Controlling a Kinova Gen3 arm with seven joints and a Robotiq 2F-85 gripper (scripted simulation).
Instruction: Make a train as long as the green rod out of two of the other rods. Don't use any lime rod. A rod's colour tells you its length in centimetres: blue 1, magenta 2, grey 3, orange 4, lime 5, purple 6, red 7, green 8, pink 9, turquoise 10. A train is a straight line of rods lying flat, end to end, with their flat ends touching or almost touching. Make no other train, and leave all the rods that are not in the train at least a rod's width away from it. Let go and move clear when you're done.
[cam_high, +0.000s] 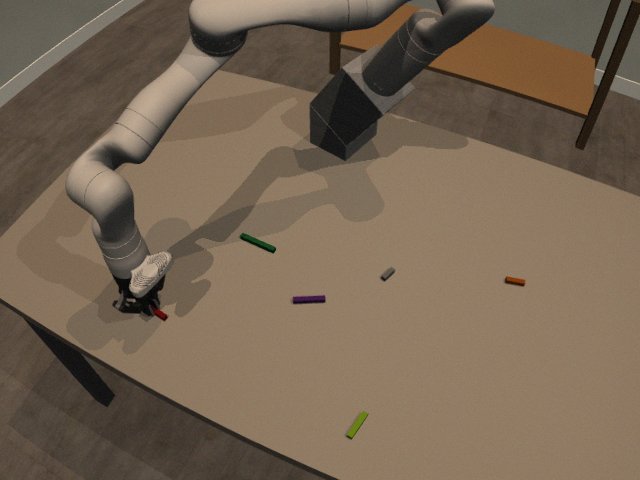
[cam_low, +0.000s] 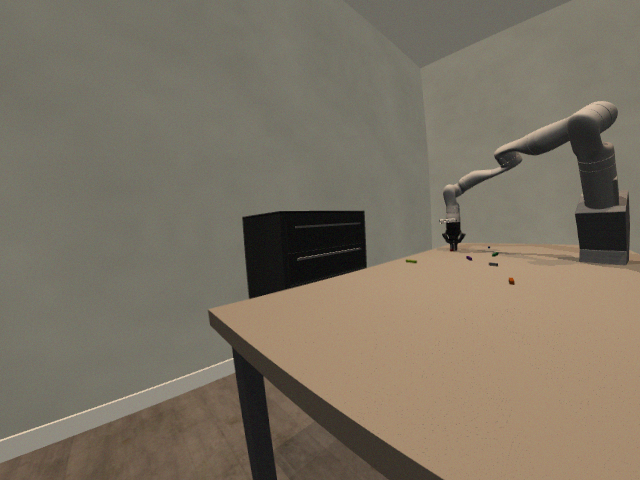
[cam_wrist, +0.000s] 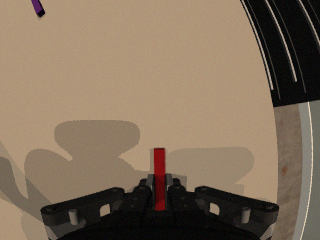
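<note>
Right now my hand is 12 cm past the blue rod, 19 cm to the left of it and 1 cm above it. From my hand the other things lie so: green rod (24 cm behind, 7 cm to the left, 1 cm below); red rod (1 cm below); purple rod (19 cm behind, 23 cm to the left, 1 cm below).
</note>
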